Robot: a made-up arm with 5 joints.
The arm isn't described. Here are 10 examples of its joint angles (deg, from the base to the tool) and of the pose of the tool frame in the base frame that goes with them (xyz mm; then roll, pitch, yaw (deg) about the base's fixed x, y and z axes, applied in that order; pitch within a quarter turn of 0, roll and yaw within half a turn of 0).
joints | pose
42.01 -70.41 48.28 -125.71 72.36 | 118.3 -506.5 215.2 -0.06 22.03 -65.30
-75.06 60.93 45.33 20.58 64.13 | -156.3 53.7 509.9 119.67 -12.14 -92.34
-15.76 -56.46 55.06 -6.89 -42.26 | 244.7 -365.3 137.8 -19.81 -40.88 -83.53
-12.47 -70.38 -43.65 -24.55 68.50 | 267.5 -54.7 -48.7 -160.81 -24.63 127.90
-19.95 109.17 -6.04 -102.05 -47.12 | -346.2 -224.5 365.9 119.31 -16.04 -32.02
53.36 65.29 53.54 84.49 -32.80 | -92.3 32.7 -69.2 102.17 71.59 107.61
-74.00 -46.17 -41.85 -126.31 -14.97 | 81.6 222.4 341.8 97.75 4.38 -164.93
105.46 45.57 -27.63 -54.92 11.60 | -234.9 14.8 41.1 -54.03 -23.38 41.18
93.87 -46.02 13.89 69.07 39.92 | 34.8 -627.2 274.9 -131.28 11.85 -12.34
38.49 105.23 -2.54 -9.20 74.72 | -278.0 102.8 461.6 91.85 -43.13 -72.06
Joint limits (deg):
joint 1: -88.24..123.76
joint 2: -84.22..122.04
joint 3: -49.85..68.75
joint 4: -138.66..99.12
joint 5: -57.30..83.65
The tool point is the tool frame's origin. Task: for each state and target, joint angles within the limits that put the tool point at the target. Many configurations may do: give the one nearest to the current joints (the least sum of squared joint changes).
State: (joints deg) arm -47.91 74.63 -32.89 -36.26 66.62
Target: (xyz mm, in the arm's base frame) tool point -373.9 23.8 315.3
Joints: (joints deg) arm -40.39 52.65 -43.79 -31.88 73.13
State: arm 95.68 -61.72 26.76 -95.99 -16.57
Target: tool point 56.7 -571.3 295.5
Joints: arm 91.01 -71.37 -15.95 -37.46 -28.64
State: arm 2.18 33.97 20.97 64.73 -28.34
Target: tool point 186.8 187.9 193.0
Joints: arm -23.46 28.29 47.56 44.14 -21.69
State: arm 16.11 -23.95 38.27 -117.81 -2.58
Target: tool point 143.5 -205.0 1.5
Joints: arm 30.60 -19.79 46.13 -113.23 -5.73
